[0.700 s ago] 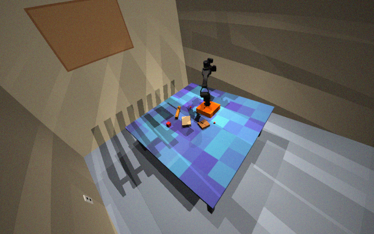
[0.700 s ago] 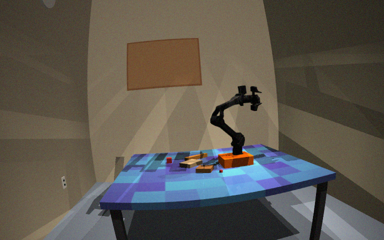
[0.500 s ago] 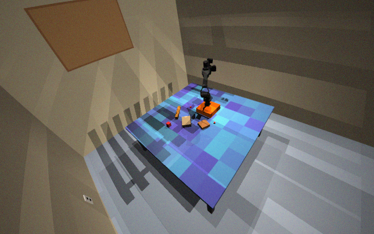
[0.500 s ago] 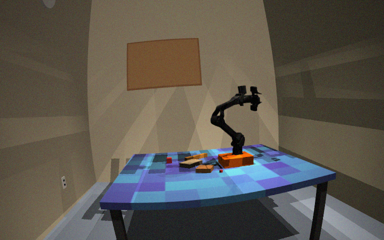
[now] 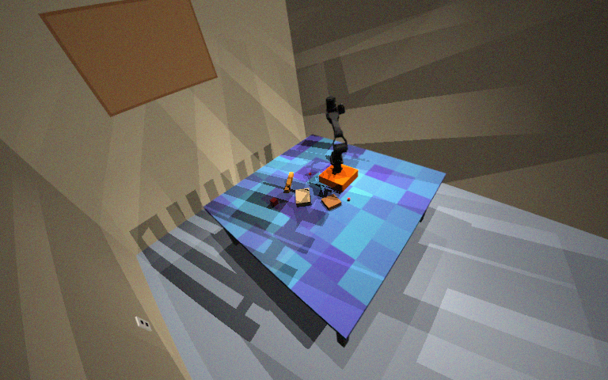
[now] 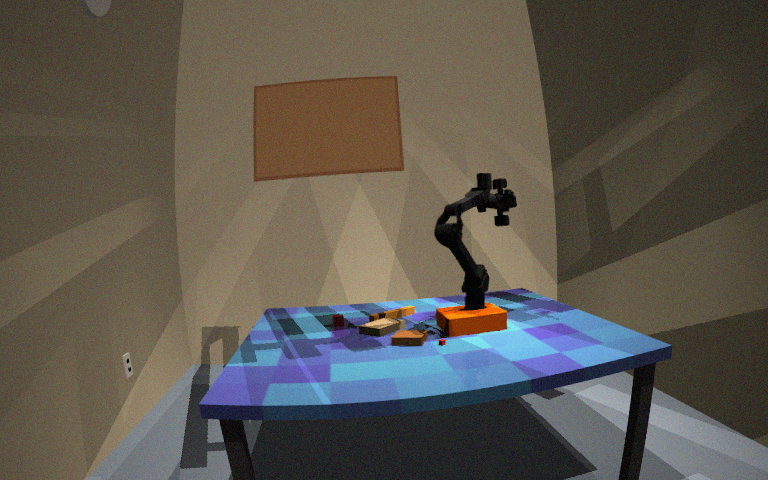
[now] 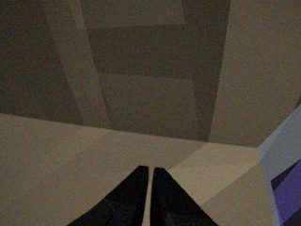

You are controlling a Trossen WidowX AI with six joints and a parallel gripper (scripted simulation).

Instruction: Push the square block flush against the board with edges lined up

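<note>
Now: the brown square block 560 mm ahead of my gripper tip, 420 mm below it and 220 mm to the left of it. The rest, counted from my gripper tip: long narrow orange board 490 mm ahead, 420 mm below, 170 mm to the right; then pale tan flat slab 590 mm ahead, 420 mm below, 20 mm to the left; then small red cube 720 mm ahead, 410 mm below, 150 mm to the right.
</note>
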